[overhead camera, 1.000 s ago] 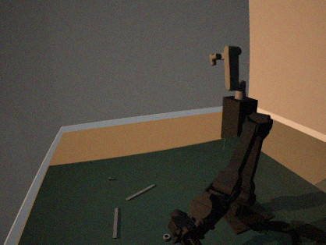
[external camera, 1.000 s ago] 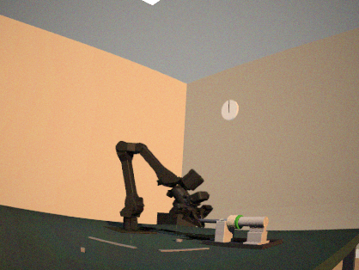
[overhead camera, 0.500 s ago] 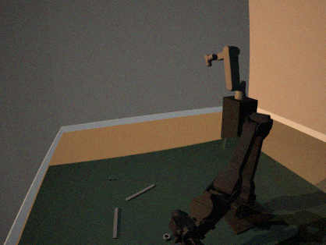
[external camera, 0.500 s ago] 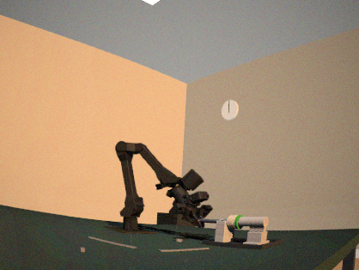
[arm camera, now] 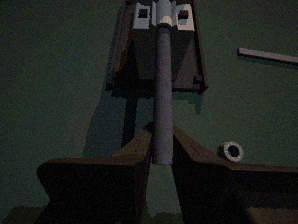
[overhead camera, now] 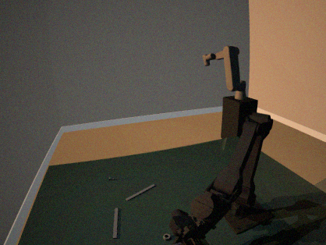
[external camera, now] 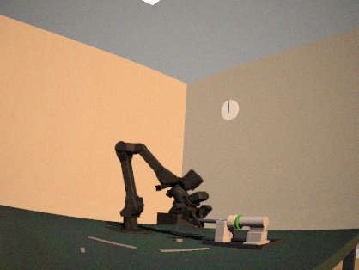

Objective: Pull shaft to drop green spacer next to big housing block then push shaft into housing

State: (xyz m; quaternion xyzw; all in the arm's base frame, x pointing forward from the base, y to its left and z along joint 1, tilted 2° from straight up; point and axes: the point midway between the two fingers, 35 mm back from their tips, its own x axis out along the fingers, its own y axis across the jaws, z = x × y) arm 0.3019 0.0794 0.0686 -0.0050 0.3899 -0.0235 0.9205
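The shaft lies 6 cm ahead of my gripper tip and 3 cm above it. Also, from my gripper tip: tan spacer: 15 cm ahead, 2 cm above, 1 cm to the right; then green spacer: 16 cm ahead, 2 cm above, 1 cm to the right.
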